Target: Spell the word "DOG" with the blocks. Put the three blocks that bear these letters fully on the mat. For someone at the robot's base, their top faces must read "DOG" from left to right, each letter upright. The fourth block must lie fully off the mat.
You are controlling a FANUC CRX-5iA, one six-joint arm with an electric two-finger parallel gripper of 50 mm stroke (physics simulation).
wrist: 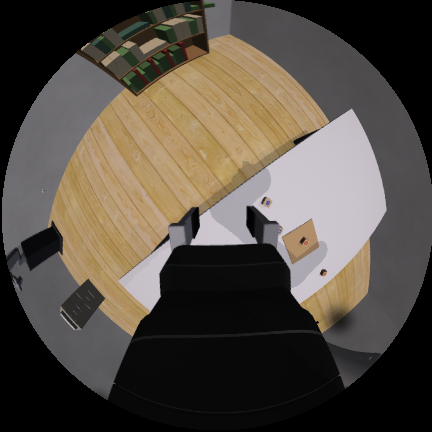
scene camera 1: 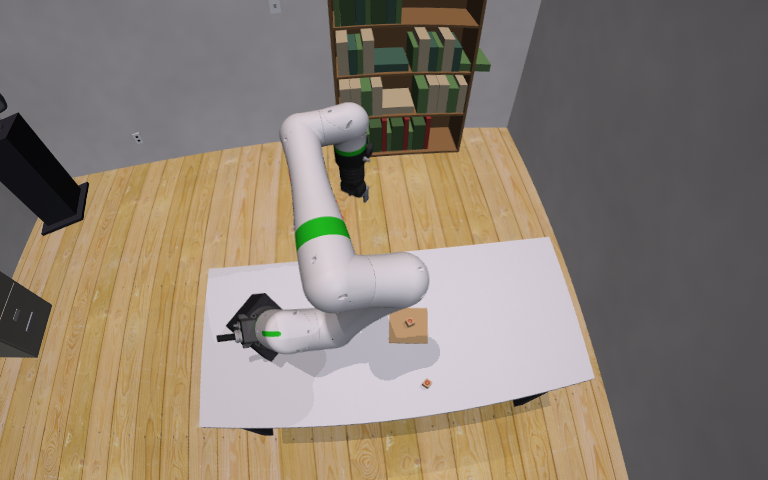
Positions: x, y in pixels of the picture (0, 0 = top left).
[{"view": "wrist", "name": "my gripper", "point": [222, 215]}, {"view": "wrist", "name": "brown mat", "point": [296, 251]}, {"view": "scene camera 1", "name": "brown mat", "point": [399, 332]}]
